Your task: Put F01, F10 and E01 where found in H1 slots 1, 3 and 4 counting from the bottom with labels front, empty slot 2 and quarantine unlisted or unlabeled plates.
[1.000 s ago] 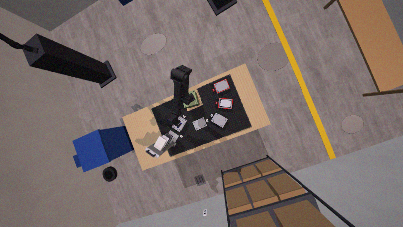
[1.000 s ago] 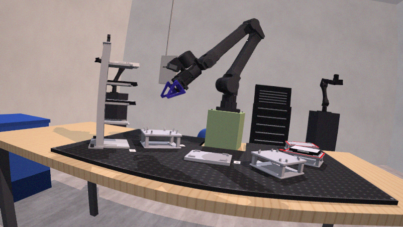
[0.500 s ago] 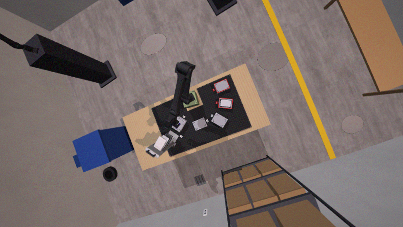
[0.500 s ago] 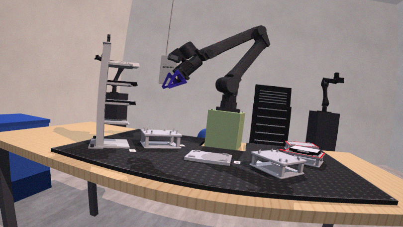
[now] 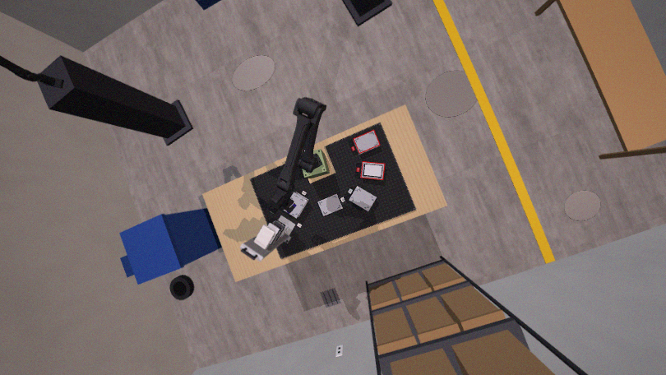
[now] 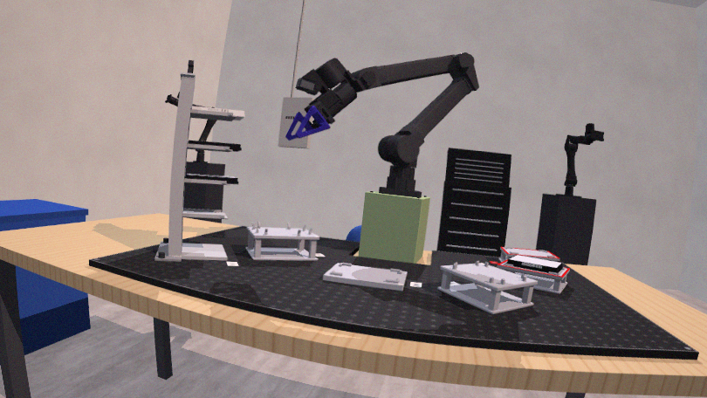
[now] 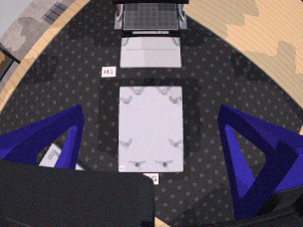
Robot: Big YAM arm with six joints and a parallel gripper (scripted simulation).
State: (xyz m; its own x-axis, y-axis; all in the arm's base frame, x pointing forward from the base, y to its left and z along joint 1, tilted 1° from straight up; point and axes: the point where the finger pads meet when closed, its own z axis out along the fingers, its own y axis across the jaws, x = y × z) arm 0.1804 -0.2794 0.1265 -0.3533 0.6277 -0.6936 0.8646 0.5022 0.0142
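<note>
Now: the white well plate 17 cm to the right of my hand, 10 cm ahead of it and 3 cm above it. Also, from my hand: RG label: 30 cm below, 8 cm to the left, 5 cm behind; plate hotel H1: 24 cm to the right, 14 cm ahead, 10 cm below; regrip nest RG: 25 cm below, 1 cm to the right, 1 cm ahead.
</note>
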